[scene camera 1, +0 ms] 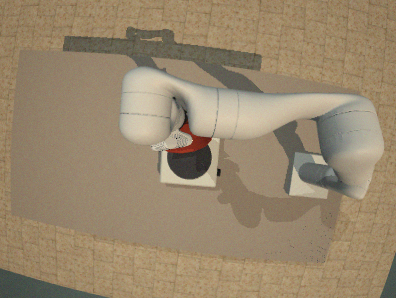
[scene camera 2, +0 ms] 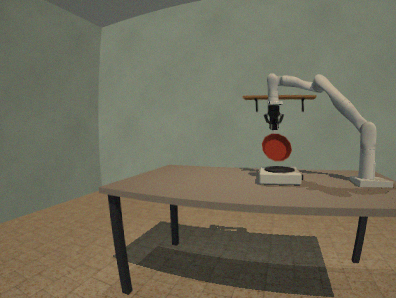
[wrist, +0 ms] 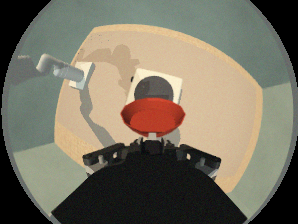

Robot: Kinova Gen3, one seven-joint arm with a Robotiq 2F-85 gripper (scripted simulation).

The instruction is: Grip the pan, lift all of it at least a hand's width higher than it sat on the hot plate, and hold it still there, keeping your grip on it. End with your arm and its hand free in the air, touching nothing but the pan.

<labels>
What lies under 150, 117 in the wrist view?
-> A red pan.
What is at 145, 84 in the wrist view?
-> A white hot plate.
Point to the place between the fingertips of my gripper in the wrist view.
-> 152, 142
</labels>
